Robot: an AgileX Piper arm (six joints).
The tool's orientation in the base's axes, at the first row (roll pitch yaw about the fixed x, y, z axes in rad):
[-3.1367, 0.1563, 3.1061]
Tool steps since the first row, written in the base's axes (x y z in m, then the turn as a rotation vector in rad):
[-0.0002, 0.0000, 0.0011, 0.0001, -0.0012, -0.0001]
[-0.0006, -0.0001, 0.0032, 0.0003, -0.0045, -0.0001]
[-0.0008, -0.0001, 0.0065, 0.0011, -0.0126, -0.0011]
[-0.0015, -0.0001, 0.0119, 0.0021, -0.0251, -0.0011]
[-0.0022, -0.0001, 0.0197, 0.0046, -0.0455, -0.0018]
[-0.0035, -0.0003, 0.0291, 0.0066, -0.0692, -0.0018]
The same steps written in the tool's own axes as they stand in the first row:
[0.0000, 0.0000, -0.0011, -0.0001, -0.0012, 0.0001]
[0.0001, -0.0001, -0.0033, -0.0004, -0.0045, 0.0002]
[-0.0002, -0.0002, -0.0065, -0.0014, -0.0125, 0.0014]
[-0.0004, -0.0002, -0.0120, -0.0028, -0.0250, 0.0017]
[-0.0009, -0.0003, -0.0198, -0.0059, -0.0453, 0.0030]
[-0.0011, -0.0006, -0.0293, -0.0087, -0.0689, 0.0035]

